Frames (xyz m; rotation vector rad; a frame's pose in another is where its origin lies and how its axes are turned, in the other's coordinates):
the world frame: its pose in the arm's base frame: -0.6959 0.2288 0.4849 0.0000 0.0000 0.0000
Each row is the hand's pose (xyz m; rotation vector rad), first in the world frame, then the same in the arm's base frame.
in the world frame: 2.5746 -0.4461 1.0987 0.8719 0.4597 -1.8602
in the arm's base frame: 1.8787 -0.2173 1.5836 0.8719 0.4597 -1.8602
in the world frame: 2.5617 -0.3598 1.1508 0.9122 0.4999 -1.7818
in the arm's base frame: 1.8658 -0.1310 1.6357 0.9122 0.4999 -1.7818
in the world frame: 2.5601 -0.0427 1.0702 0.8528 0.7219 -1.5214
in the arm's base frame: 1.8642 0.1861 1.5551 0.8528 0.7219 -1.5214
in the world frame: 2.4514 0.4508 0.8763 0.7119 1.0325 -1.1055
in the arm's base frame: 1.7555 0.6796 1.3612 0.7119 1.0325 -1.1055
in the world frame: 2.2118 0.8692 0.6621 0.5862 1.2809 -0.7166
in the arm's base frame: 1.5159 1.0980 1.1470 0.5862 1.2809 -0.7166
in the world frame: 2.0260 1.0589 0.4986 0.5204 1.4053 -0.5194
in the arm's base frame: 1.3301 1.2877 0.9835 0.5204 1.4053 -0.5194
